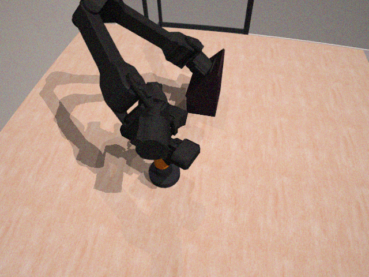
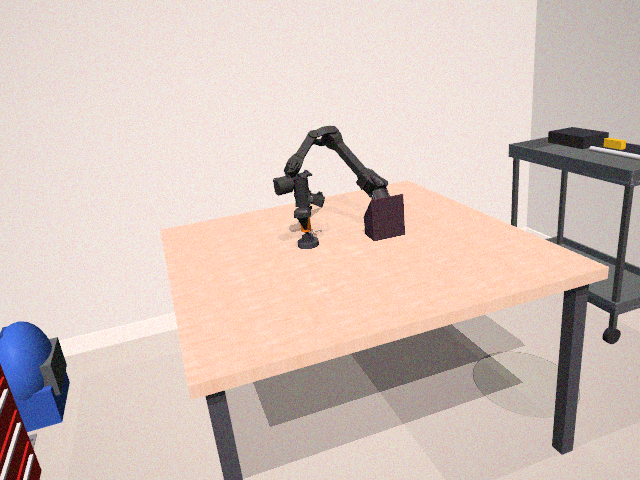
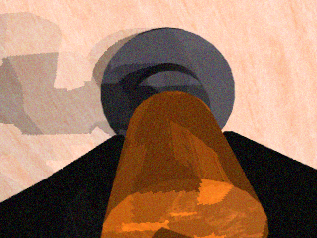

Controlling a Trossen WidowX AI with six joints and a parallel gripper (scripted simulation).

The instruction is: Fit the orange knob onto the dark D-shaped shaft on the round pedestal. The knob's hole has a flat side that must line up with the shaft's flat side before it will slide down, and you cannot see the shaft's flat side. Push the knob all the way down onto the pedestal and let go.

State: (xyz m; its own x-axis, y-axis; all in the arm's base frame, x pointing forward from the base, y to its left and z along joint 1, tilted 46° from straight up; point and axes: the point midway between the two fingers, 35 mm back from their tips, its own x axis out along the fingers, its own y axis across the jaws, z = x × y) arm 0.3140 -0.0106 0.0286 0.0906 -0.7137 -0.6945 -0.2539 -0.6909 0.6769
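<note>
Now: gripper tip 2 cm below the orange knob. From my gripper tip the other things lie so: round pedestal (4 cm below).
</note>
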